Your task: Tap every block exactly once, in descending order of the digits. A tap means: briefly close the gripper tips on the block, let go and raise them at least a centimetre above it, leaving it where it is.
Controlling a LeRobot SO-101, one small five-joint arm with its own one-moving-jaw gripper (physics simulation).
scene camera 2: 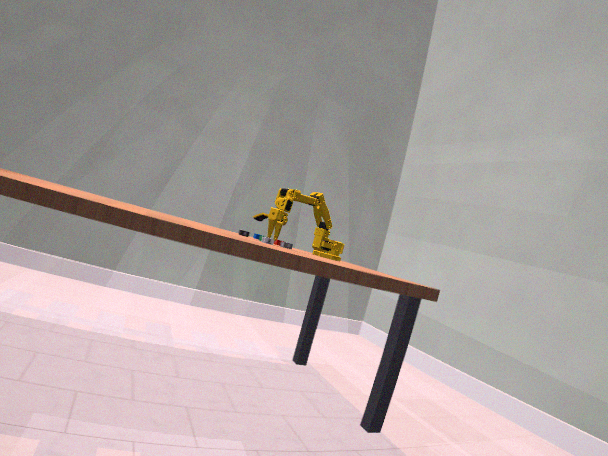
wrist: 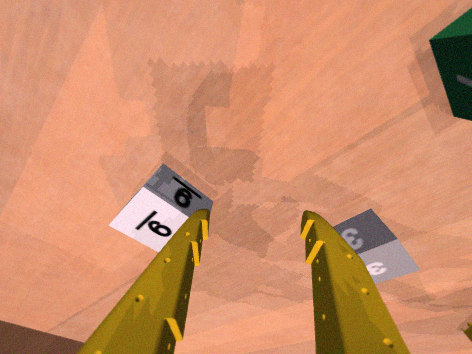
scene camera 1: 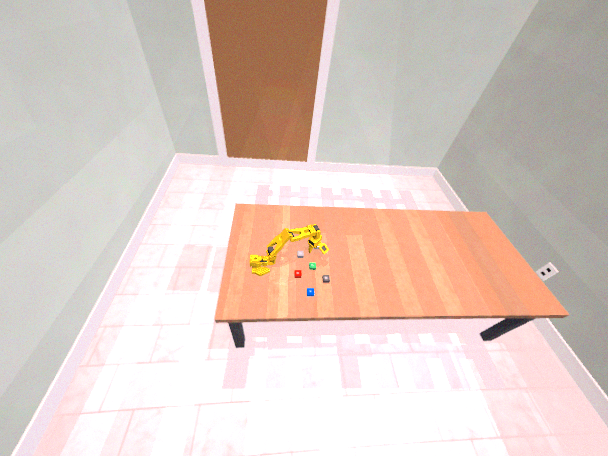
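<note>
My gripper (scene camera 1: 310, 251) (scene camera 2: 273, 238) (wrist: 255, 213) is open and empty, its tips above the table between two blocks. The white block (scene camera 2: 267, 240) (wrist: 155, 225) lies by the left jaw in the wrist view, partly covered; its barred digit looks like a 6 there, or a 9 with the bar underneath. A grey block (scene camera 1: 300, 254) (scene camera 2: 287, 245) (wrist: 395, 257) marked 3 is partly behind the right jaw. A green block (scene camera 1: 312, 266) (wrist: 457, 70) is at the wrist view's upper right, its digit cut off. Red (scene camera 1: 298, 273) (scene camera 2: 277, 242), dark (scene camera 1: 326, 278) (scene camera 2: 243, 233) and blue (scene camera 1: 310, 292) (scene camera 2: 257, 236) blocks have unreadable digits.
The wooden table (scene camera 1: 400, 270) (scene camera 2: 150, 222) carries the blocks and the yellow arm (scene camera 1: 280, 241) (scene camera 2: 322, 212). The arm's base stands near the table's left end in scene camera 1. Shadows lie on the table between and beyond the jaws in the wrist view.
</note>
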